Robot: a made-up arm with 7 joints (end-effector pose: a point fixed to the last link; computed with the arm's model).
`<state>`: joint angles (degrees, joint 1 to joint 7).
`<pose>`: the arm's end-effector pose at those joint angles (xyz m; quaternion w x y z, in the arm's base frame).
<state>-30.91 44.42 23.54 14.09 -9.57 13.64 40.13</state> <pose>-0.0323 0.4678 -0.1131 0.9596 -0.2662 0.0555 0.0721</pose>
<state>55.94 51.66 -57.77 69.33 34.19 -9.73 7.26</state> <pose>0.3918 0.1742 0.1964 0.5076 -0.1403 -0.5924 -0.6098</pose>
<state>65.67 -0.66 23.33 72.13 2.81 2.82 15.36</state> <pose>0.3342 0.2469 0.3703 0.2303 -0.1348 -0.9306 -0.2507</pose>
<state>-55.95 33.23 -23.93 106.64 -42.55 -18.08 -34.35</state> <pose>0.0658 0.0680 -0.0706 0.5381 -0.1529 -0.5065 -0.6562</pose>
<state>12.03 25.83 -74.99 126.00 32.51 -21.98 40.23</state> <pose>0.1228 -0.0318 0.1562 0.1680 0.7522 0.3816 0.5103</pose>
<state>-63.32 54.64 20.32 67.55 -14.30 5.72 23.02</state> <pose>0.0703 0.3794 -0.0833 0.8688 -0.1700 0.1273 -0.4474</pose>
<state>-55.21 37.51 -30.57 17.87 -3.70 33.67 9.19</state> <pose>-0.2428 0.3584 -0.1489 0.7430 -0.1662 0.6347 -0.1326</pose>
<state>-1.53 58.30 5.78 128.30 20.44 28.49 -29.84</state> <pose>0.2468 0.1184 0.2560 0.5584 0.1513 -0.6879 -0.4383</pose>
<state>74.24 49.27 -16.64 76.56 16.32 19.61 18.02</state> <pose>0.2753 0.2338 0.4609 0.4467 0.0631 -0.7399 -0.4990</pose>
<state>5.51 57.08 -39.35 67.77 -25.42 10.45 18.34</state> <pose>0.2816 0.2345 -0.0623 0.7002 -0.0629 0.0317 -0.7105</pose>
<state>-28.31 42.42 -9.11 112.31 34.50 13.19 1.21</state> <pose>0.2383 0.1361 0.0393 0.6914 -0.3947 -0.4937 -0.3499</pose>
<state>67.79 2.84 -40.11 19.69 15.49 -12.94 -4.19</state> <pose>0.4757 0.0780 0.1833 0.5374 -0.1321 -0.6852 -0.4736</pose>
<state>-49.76 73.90 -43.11 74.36 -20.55 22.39 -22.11</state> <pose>-0.0222 0.2788 -0.1616 0.5979 -0.0396 0.2552 -0.7589</pose>
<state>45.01 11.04 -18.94 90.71 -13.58 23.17 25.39</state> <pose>0.3311 0.0628 0.3128 0.4462 -0.1399 -0.6117 -0.6381</pose>
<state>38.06 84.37 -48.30 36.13 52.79 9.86 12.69</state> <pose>0.2657 0.4989 0.1901 0.8800 0.0805 -0.4369 -0.1681</pose>
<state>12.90 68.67 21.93 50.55 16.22 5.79 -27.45</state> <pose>0.2560 0.4795 0.2475 0.6690 0.4589 -0.5804 -0.0704</pose>
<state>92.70 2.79 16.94 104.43 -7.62 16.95 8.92</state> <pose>0.0592 0.2159 0.4945 0.0544 -0.1322 0.9529 0.2674</pose>
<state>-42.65 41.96 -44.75 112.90 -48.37 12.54 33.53</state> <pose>0.0443 0.0159 -0.0429 0.4041 -0.4410 0.0311 -0.8008</pose>
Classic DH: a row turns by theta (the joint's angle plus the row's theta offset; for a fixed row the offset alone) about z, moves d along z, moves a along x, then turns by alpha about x. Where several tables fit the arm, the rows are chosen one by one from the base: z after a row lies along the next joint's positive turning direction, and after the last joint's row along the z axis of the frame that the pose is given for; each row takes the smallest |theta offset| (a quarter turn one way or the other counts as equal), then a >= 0, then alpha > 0; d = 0 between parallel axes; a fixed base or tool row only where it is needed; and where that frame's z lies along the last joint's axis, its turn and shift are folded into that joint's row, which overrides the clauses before.
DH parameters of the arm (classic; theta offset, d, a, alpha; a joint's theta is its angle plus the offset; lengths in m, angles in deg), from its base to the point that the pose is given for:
base (fixed): 0 0.207 0.005 90
joint 1: -90 -0.124 0.014 -90
joint 2: -90 0.033 0.001 90
joint 3: -90 -0.179 0.007 -90
joint 4: 0 -0.019 -0.022 90
joint 5: 0 -0.282 0.002 90
joint 6: 90 0.016 0.01 90
joint 7: -48.56 -0.0286 0.0007 -81.74
tool (fixed): 80.33 -0.0236 0 0

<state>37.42 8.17 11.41 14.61 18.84 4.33 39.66</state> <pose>0.3826 0.2285 -0.0549 0.6026 -0.5512 -0.5712 -0.0823</pose>
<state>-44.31 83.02 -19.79 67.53 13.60 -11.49 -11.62</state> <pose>0.1458 0.3546 -0.0828 0.7738 -0.0484 -0.0675 -0.6279</pose>
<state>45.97 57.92 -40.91 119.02 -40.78 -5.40 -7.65</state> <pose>0.2432 0.0451 0.2568 0.0632 0.3708 -0.4579 -0.8055</pose>
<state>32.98 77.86 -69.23 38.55 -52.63 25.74 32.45</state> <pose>0.2408 0.4611 0.0223 0.7081 0.1954 0.5273 -0.4271</pose>
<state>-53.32 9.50 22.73 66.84 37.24 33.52 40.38</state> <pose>-0.0171 0.2996 -0.1605 0.7486 -0.5183 -0.2778 0.3063</pose>
